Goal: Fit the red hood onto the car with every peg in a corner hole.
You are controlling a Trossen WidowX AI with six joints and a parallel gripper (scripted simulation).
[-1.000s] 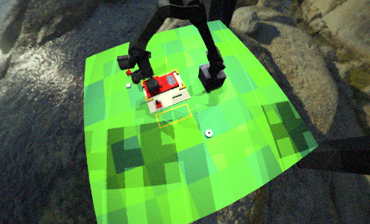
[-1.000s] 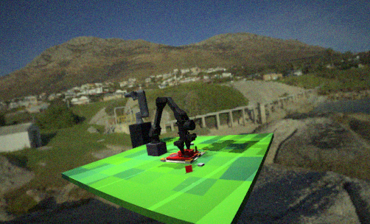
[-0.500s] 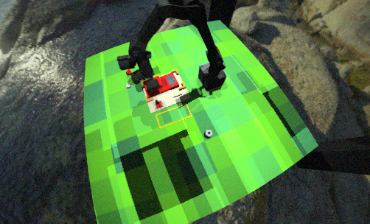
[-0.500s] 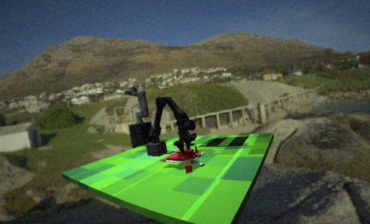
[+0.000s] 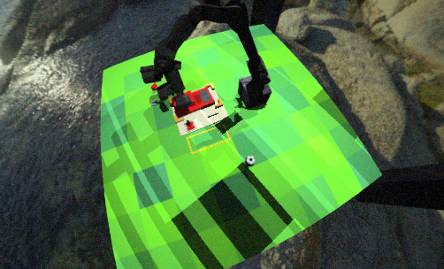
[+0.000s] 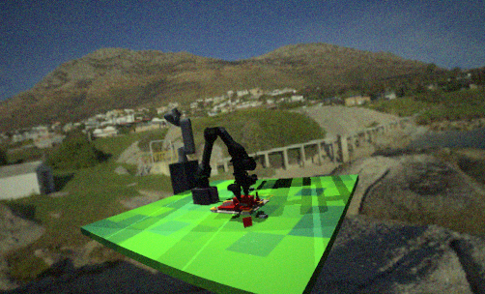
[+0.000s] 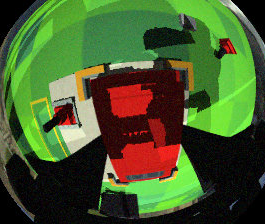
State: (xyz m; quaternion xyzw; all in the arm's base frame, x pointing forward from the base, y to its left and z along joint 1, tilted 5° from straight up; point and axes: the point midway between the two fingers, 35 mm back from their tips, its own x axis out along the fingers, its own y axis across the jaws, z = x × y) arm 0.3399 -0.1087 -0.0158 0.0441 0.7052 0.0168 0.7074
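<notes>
Right now my gripper tip is 1 cm below the red hood.
</notes>
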